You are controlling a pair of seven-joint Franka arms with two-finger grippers.
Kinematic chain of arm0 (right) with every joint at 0, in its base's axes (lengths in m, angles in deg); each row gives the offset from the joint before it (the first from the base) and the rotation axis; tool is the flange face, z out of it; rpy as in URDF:
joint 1: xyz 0 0 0.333 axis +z
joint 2: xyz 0 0 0 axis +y
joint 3: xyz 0 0 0.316 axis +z
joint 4: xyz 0.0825 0 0 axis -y
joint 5: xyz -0.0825 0 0.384 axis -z
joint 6: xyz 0 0 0 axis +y
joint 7: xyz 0.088 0 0 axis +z
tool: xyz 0 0 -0.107 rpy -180 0 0
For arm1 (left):
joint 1: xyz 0 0 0.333 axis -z
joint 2: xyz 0 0 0 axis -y
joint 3: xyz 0 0 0.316 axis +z
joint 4: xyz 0.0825 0 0 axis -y
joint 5: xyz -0.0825 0 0.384 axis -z
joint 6: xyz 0 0 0 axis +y
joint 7: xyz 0.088 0 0 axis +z
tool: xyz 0 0 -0.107 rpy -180 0 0
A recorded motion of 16 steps. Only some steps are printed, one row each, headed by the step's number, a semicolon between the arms.
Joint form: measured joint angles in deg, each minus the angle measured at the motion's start. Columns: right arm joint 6, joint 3, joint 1, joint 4, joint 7, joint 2, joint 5; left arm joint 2, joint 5, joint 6, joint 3, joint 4, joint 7, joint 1.
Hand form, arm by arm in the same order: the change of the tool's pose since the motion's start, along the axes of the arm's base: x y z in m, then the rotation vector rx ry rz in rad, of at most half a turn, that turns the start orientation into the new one. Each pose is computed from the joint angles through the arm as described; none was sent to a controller.
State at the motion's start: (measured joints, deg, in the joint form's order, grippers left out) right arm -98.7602 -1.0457 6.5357 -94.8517 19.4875 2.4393 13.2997; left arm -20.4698 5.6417 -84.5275 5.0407 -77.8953 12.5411 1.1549
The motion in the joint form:
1: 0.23 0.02 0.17 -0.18 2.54 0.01 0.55; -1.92 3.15 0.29 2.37 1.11 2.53 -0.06
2: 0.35 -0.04 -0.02 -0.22 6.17 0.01 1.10; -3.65 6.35 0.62 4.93 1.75 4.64 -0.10
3: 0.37 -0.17 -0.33 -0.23 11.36 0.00 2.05; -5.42 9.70 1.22 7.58 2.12 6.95 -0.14
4: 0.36 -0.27 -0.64 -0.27 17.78 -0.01 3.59; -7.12 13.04 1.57 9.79 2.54 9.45 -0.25
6: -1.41 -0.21 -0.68 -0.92 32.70 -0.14 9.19; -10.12 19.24 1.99 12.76 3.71 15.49 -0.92
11: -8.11 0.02 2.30 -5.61 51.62 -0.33 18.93; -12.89 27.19 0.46 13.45 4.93 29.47 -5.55
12: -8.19 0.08 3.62 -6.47 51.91 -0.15 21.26; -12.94 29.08 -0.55 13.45 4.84 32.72 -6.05
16: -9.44 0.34 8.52 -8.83 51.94 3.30 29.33; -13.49 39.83 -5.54 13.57 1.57 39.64 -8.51
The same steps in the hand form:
1: -0.0006 0.0009 -0.0018 -0.0124 0.0164 0.0467; 0.0061 0.0163 -0.0119 -0.0268 0.0189 0.0893
2: -0.0006 -0.0025 -0.0021 -0.0251 0.0333 0.1045; 0.0101 0.0339 -0.0249 -0.0535 0.0418 0.1741
3: -0.0003 -0.0085 -0.0017 -0.0457 0.0550 0.1865; 0.0123 0.0519 -0.0400 -0.0797 0.0741 0.2637
4: 0.0001 -0.0150 -0.0012 -0.0773 0.0842 0.2904; 0.0147 0.0665 -0.0536 -0.1059 0.1005 0.3506
6: 0.0029 -0.0219 0.0002 -0.1887 0.1481 0.5574; 0.0204 0.0886 -0.0737 -0.1528 0.1437 0.5231
11: 0.0077 0.0047 -0.0219 -0.3853 0.2639 0.9863; 0.0249 0.1358 -0.0898 -0.2151 0.1940 0.8686
12: 0.0067 0.0162 -0.0293 -0.4238 0.2909 1.0225; 0.0269 0.1400 -0.0889 -0.2347 0.1965 0.9403
16: 0.0117 0.0648 -0.0771 -0.5551 0.3914 1.1587; 0.0295 0.1637 -0.1074 -0.3929 0.2259 1.1742

